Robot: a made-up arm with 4 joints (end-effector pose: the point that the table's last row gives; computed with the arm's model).
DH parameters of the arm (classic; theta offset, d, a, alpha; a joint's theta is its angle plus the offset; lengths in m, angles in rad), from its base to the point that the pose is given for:
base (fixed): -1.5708 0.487 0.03 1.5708
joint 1: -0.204 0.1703 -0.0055 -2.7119
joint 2: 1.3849 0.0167 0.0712 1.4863
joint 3: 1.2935 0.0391 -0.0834 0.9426
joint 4: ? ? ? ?
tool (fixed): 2.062 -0.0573 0 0
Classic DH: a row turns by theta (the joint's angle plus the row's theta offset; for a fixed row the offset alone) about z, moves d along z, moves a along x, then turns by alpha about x.
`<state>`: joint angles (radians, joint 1 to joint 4).
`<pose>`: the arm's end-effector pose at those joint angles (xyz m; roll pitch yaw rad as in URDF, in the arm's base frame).
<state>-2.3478 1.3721 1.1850 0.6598</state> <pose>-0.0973 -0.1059 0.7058 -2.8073 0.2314 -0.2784</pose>
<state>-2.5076 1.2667 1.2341 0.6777</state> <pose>-0.0829 -0.1198 0.6951 -2.7175 0.3114 -0.1853</pose>
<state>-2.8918 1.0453 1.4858 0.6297</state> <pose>-0.0371 -0.1473 0.6549 -2.4609 0.5179 0.1388</pose>
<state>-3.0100 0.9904 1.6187 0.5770</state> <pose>-0.0191 -0.1507 0.6362 -2.3636 0.5803 0.2899</pose>
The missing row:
joint 4: 1.0615 0.0606 -0.0103 2.1032
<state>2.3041 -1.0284 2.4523 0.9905</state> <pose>-0.0224 0.0998 0.5567 -2.0293 1.4216 1.4229</pose>
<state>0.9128 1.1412 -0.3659 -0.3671</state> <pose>-0.2113 -0.1604 0.3887 1.5881 1.1260 3.0298</pose>
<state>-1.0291 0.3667 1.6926 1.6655</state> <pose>0.0035 0.0846 0.4405 2.0824 0.4225 -1.1237</pose>
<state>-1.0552 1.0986 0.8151 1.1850</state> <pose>-0.1207 0.1788 0.5607 2.2568 -0.0196 -0.0307</pose>
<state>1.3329 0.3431 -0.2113 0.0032</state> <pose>-0.2449 -0.1857 0.5224 -2.3434 0.6240 -1.4552</pose>
